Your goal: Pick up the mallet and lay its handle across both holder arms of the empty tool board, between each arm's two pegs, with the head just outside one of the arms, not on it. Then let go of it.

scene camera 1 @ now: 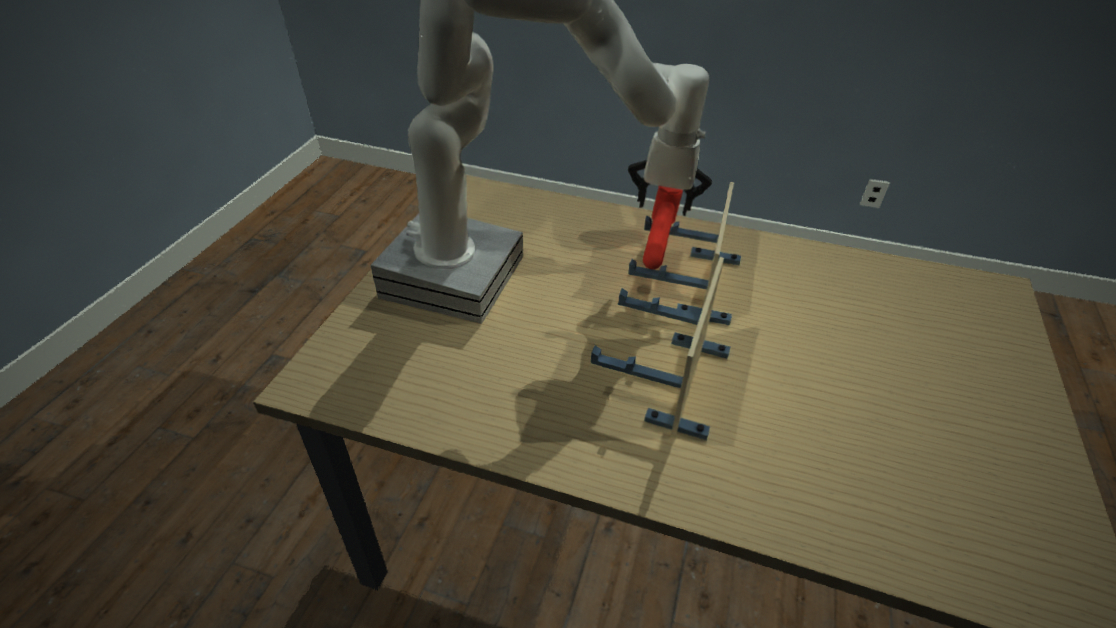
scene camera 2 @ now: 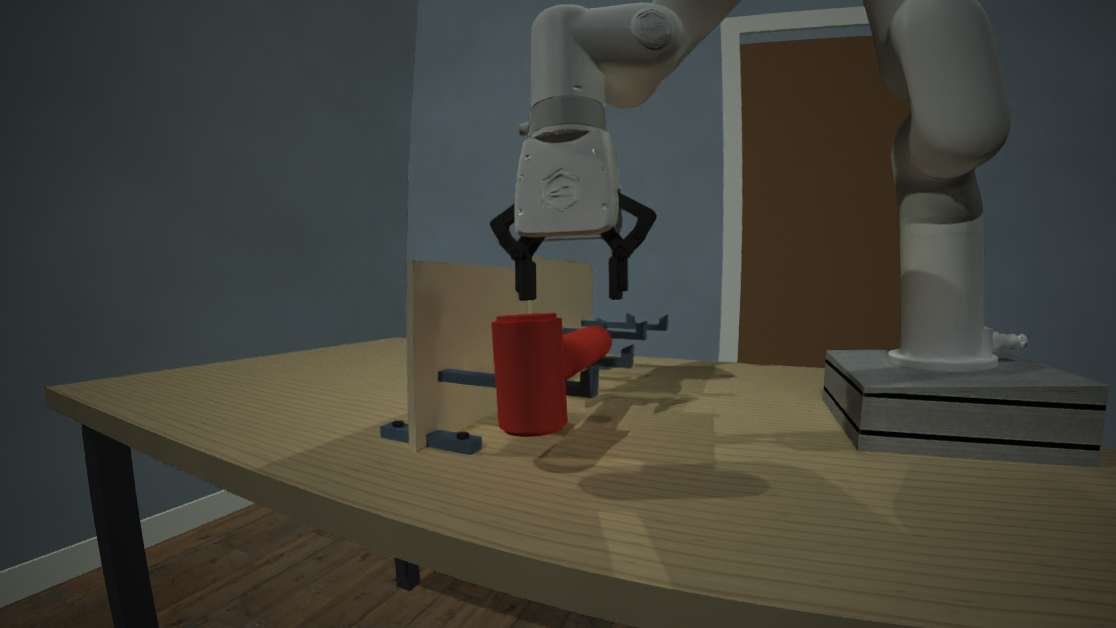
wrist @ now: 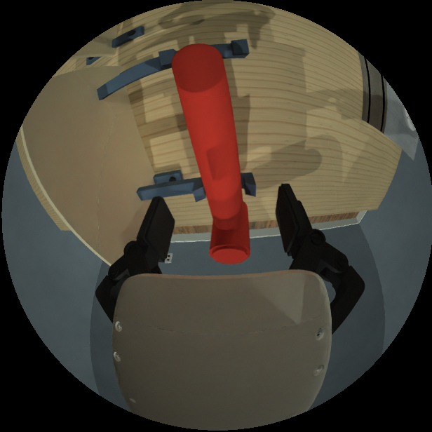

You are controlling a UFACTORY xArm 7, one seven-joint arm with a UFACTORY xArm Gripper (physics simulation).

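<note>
The red mallet [scene camera 1: 661, 226] [scene camera 2: 530, 374] [wrist: 212, 135] is at the far board [scene camera 1: 725, 222] [scene camera 2: 460, 304] [wrist: 85, 135] of scene camera 1. Its head hangs upright just outside one holder arm [scene camera 1: 694, 234] [scene camera 2: 468, 378] [wrist: 170, 189], low near the table. In the wrist view the handle crosses that arm between its pegs. Its free end lies over the other arm [scene camera 1: 682, 278] [wrist: 127, 80], also between pegs, but looks raised above it. Contact with the arms is hard to see. My gripper [scene camera 1: 664, 204] [scene camera 2: 572, 292] [wrist: 220, 203] is open above the handle, one finger on either side, touching nothing.
A second board [scene camera 1: 700, 328] [scene camera 2: 565, 289] with empty arms [scene camera 1: 636, 367] stands in line with the first, nearer scene camera 1. Dark blue feet [scene camera 1: 676, 422] [scene camera 2: 460, 441] stick out beneath the boards. The grey robot base [scene camera 1: 448, 273] [scene camera 2: 963, 413] stands on the table's peg side.
</note>
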